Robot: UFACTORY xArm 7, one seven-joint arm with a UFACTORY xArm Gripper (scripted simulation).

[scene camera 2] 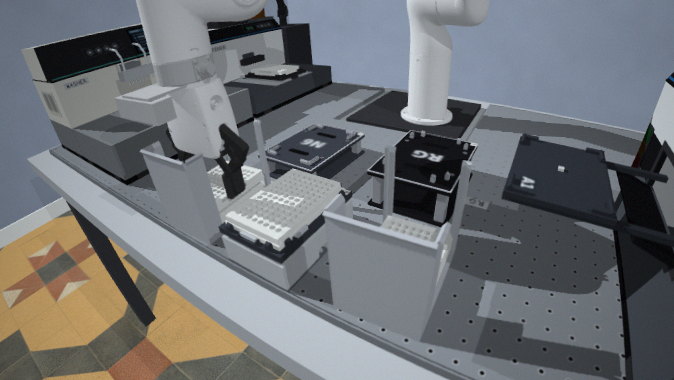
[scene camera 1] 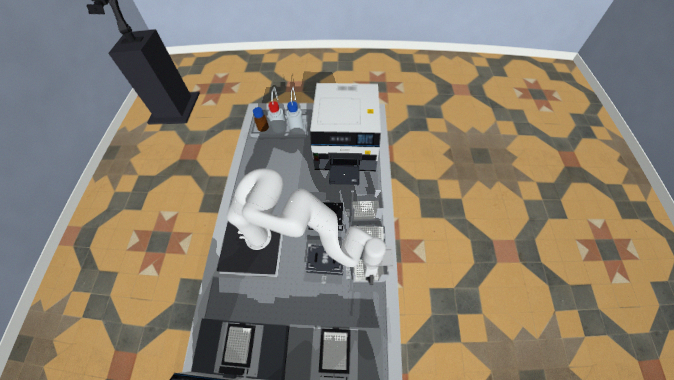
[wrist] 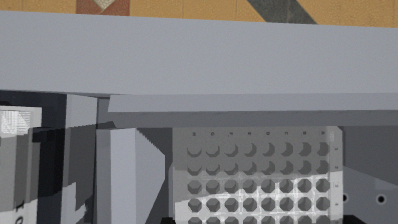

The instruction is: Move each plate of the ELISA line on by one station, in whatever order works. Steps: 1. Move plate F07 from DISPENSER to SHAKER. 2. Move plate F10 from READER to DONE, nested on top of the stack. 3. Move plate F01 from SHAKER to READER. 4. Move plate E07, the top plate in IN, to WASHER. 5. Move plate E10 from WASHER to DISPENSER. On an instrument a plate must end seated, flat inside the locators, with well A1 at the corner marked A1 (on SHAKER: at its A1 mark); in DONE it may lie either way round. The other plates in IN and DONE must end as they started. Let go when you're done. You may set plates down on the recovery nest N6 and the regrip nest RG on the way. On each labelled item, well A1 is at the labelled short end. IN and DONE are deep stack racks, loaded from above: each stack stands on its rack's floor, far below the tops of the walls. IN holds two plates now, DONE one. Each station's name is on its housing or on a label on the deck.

Observation:
I see a washer (scene camera 2: 85, 103) and a dispenser (scene camera 2: 227, 62).

